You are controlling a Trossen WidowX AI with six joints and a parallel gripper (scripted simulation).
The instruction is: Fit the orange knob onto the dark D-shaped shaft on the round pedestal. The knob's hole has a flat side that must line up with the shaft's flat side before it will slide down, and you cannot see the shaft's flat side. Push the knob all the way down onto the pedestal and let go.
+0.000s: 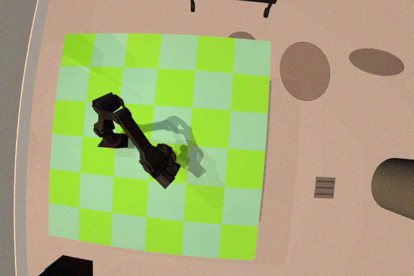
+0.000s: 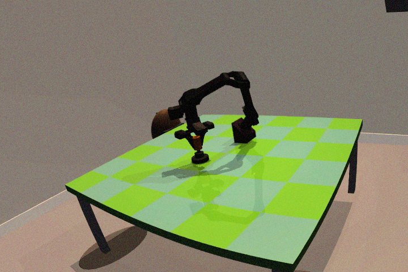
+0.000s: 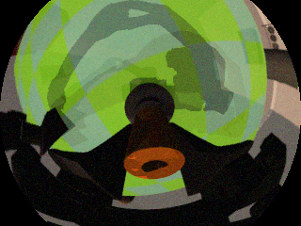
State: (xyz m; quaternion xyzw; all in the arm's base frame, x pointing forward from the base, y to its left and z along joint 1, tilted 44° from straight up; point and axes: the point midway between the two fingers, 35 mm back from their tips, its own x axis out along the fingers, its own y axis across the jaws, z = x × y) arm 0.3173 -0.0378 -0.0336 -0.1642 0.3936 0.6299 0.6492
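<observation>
Right now my gripper tip is 20 mm below the orange knob. From my gripper tip the other things lie so: dark round pedestal (40 mm below).
</observation>
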